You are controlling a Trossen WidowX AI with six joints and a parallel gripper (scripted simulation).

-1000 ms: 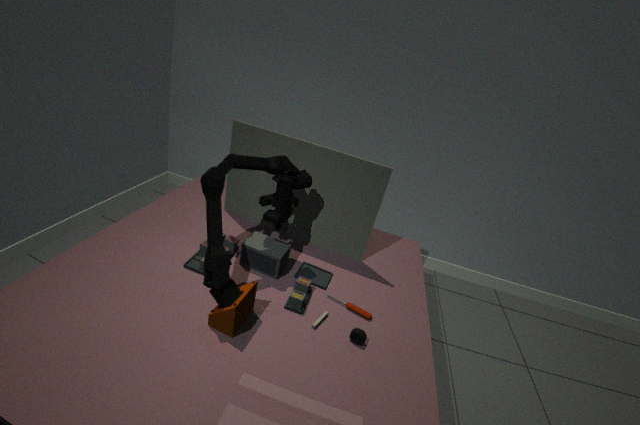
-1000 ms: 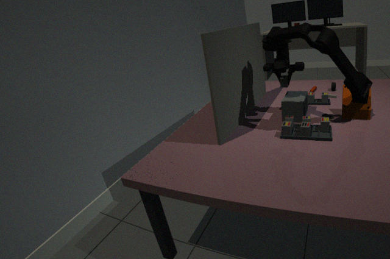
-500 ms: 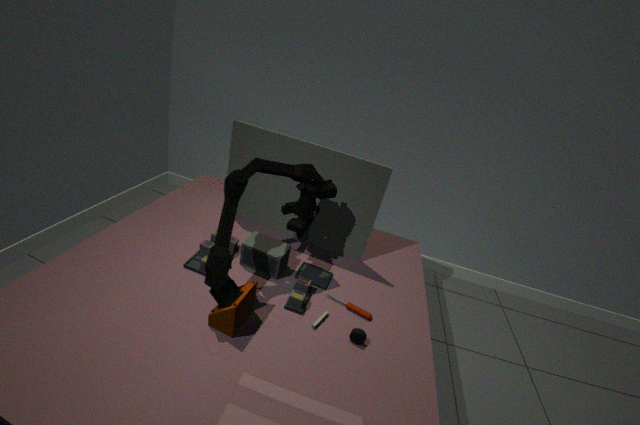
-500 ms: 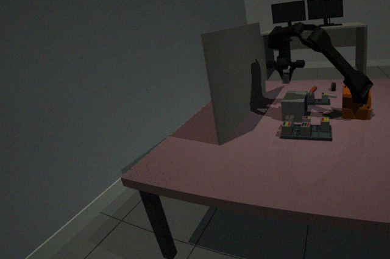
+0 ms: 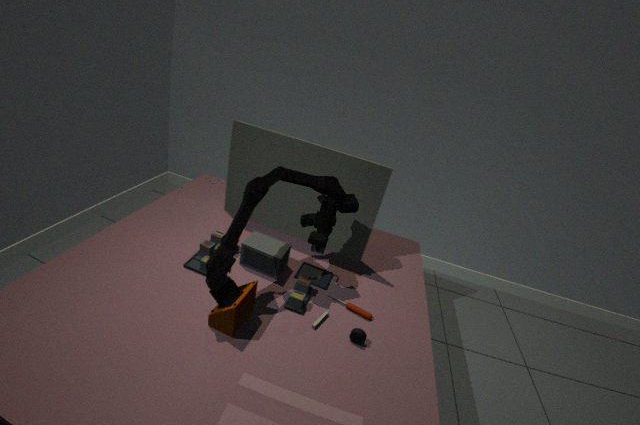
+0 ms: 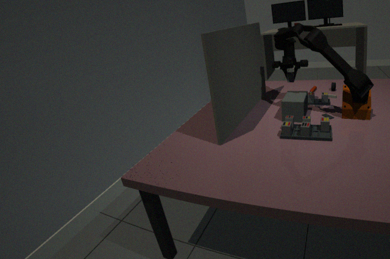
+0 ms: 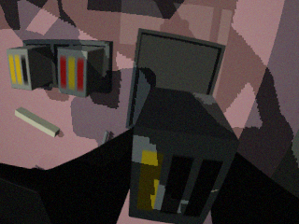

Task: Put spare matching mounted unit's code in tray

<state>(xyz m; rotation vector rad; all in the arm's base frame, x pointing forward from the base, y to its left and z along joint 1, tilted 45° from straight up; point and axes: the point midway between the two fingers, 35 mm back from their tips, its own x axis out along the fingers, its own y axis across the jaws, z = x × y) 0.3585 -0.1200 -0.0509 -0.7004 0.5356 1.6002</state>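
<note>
My gripper tip is now 13 cm above the flat dark tray and 1 cm to the left of it. The rest, counted from my gripper tip: grey panel 20 cm to the left, 19 cm ahead, 9 cm above; grey mounted unit 19 cm to the left, 8 cm below, 7 cm behind; white bar 19 cm behind, 12 cm to the right, 12 cm below.
</note>
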